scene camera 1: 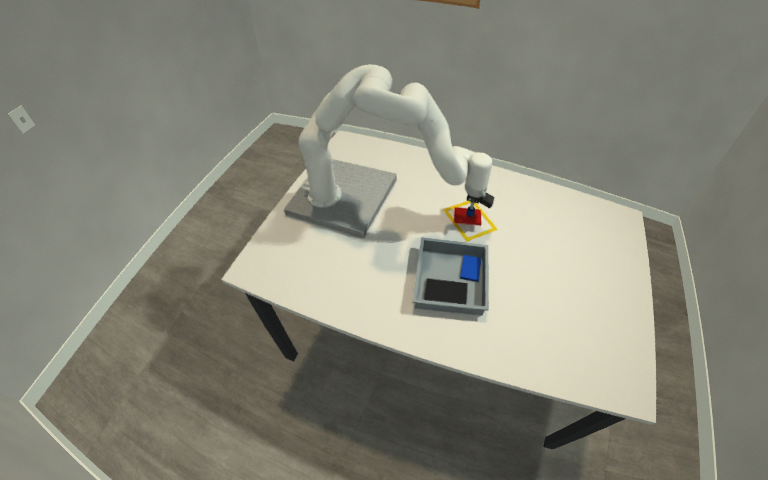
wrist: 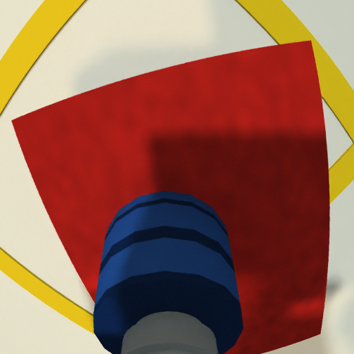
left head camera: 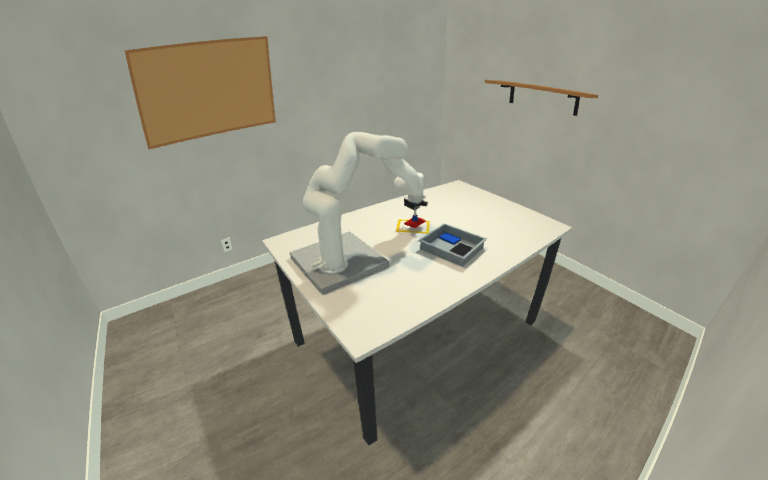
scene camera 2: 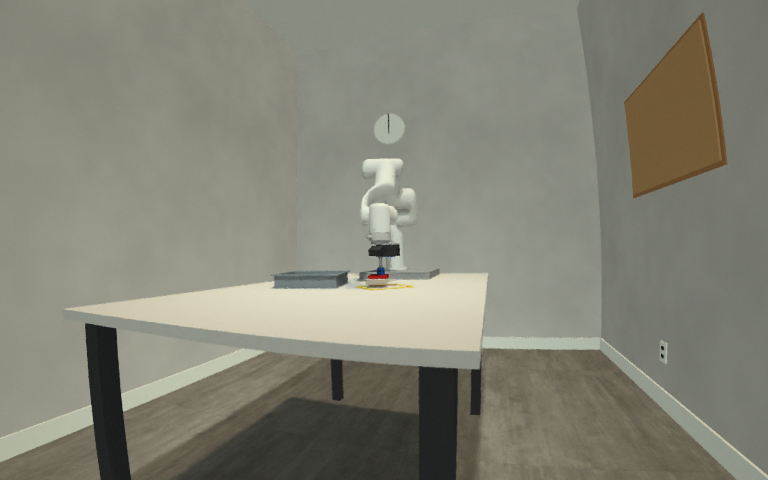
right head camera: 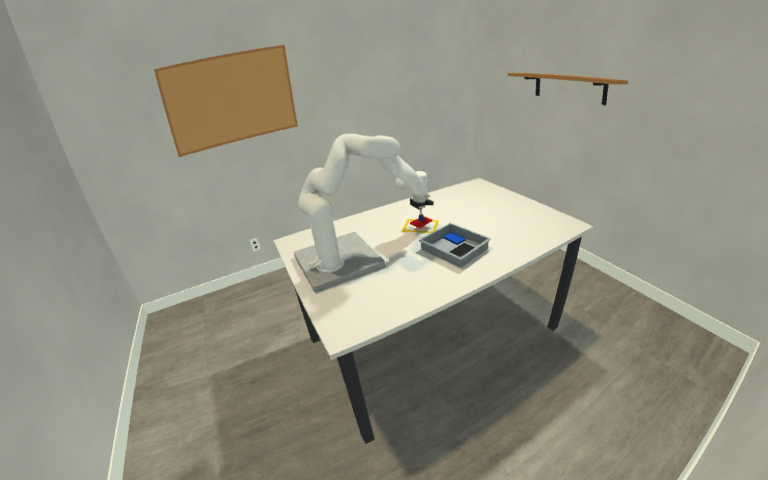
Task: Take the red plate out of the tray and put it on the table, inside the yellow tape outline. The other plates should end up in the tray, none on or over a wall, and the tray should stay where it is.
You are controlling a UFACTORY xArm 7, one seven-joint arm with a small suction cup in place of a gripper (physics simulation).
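Places are measured from the arm's base along level axes (x ahead, y left, z up), in millimetres.
Pixels of known places: hand at its tool point: (scene camera 1: 469,215) (left head camera: 414,221) (scene camera 2: 380,277) (right head camera: 421,221); arm's base at its link origin: (scene camera 1: 324,195) (left head camera: 333,265) (scene camera 2: 395,269) (right head camera: 330,264).
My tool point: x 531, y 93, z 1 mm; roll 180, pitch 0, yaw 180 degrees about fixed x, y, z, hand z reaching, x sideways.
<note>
For each thing: its middle in the pictures, then the offset to it from my tool point. Level surfaces: height alone.
- red plate at the middle of its body: (scene camera 1: 467,216) (scene camera 2: 378,276) (right head camera: 421,221) (left head camera: 415,222) dx -7, dy -10, dz +5 mm
- blue plate at the middle of its body: (scene camera 1: 470,268) (right head camera: 454,238) (left head camera: 449,238) dx +56, dy -205, dz -24 mm
- black plate at the middle of its body: (scene camera 1: 446,293) (right head camera: 462,252) (left head camera: 461,252) dx +5, dy -327, dz -24 mm
- grey tray at the middle of its body: (scene camera 1: 452,276) (scene camera 2: 313,279) (right head camera: 455,243) (left head camera: 452,243) dx +6, dy -270, dz -7 mm
- table at its surface level: dz -32 mm
My suction cup (left head camera: 415,217) (right head camera: 420,217) (scene camera 1: 471,211) (scene camera 2: 380,271) (wrist: 167,240) is on top of the red plate (left head camera: 415,223) (right head camera: 420,223) (scene camera 1: 459,217) (scene camera 2: 377,276) (wrist: 240,100) and holds it level, a little above the table. The plate hangs over the yellow tape outline (right head camera: 404,225) (scene camera 1: 482,234) (wrist: 27,47), turned relative to its sides; in the wrist view it covers part of the tape at the right. The blue plate (left head camera: 449,238) (right head camera: 454,238) (scene camera 1: 470,267) and the black plate (left head camera: 461,249) (right head camera: 462,249) (scene camera 1: 446,291) lie inside the grey tray (scene camera 1: 450,309) (scene camera 2: 310,280), apart.
The tray stands close beside the outline, its walls rising above the table (left head camera: 362,322) (scene camera 1: 566,316). The arm's grey base slab (left head camera: 356,275) (scene camera 1: 362,192) lies at the other end of the table. A pinboard and a shelf hang on the walls.
</note>
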